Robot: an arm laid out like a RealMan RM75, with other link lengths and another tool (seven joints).
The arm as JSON. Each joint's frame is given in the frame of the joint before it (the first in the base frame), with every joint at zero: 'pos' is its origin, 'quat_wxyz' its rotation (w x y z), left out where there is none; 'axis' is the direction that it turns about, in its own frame. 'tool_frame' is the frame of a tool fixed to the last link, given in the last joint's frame.
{
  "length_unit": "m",
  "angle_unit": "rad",
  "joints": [
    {
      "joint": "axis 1",
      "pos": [
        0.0,
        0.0,
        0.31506
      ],
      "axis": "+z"
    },
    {
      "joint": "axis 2",
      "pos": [
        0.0,
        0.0,
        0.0
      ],
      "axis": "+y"
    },
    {
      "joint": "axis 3",
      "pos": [
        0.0,
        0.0,
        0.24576
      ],
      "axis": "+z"
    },
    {
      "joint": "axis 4",
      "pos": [
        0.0,
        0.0,
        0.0
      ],
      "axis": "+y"
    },
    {
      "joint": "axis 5",
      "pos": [
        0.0,
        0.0,
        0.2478
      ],
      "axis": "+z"
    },
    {
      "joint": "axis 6",
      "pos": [
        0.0,
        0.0,
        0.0
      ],
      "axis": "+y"
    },
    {
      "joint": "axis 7",
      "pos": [
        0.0,
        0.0,
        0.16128
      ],
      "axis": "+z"
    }
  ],
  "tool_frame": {
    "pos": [
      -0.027,
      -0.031,
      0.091
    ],
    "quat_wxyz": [
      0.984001,
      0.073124,
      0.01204,
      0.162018
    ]
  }
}
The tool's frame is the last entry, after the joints.
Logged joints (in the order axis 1, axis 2, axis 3, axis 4, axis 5, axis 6, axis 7), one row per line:
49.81 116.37 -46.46 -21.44 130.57 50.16 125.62
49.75 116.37 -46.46 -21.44 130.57 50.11 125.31
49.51 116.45 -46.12 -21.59 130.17 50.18 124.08
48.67 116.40 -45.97 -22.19 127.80 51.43 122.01
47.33 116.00 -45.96 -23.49 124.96 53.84 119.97
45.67 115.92 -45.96 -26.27 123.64 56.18 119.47
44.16 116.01 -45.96 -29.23 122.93 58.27 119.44
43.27 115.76 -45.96 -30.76 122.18 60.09 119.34
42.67 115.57 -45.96 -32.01 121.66 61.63 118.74
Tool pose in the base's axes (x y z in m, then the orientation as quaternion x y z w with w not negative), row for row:
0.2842 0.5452 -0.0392 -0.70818 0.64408 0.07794 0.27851
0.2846 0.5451 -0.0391 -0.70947 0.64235 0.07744 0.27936
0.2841 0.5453 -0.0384 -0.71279 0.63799 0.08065 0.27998
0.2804 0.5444 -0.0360 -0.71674 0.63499 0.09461 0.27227
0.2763 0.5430 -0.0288 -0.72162 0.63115 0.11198 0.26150
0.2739 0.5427 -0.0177 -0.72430 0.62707 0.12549 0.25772
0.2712 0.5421 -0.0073 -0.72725 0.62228 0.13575 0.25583
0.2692 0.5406 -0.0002 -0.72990 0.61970 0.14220 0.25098
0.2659 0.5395 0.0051 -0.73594 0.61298 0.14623 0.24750
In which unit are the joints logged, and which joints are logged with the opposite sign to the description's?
The joints are logged in degrees. Opposite sign: axis 5, axis 6.
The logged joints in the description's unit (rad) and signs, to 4 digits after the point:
0.8693 2.0310 -0.8109 -0.3742 -2.2789 -0.8755 2.1925
0.8683 2.0310 -0.8109 -0.3742 -2.2789 -0.8746 2.1871
0.8641 2.0324 -0.8049 -0.3768 -2.2719 -0.8758 2.1656
0.8495 2.0316 -0.8023 -0.3873 -2.2305 -0.8976 2.1295
0.8261 2.0246 -0.8022 -0.4100 -2.1810 -0.9397 2.0939
0.7971 2.0232 -0.8022 -0.4585 -2.1579 -0.9805 2.0851
0.7707 2.0248 -0.8022 -0.5102 -2.1455 -1.0170 2.0846
0.7552 2.0204 -0.8022 -0.5369 -2.1324 -1.0488 2.0829
0.7447 2.0171 -0.8022 -0.5587 -2.1234 -1.0756 2.0724

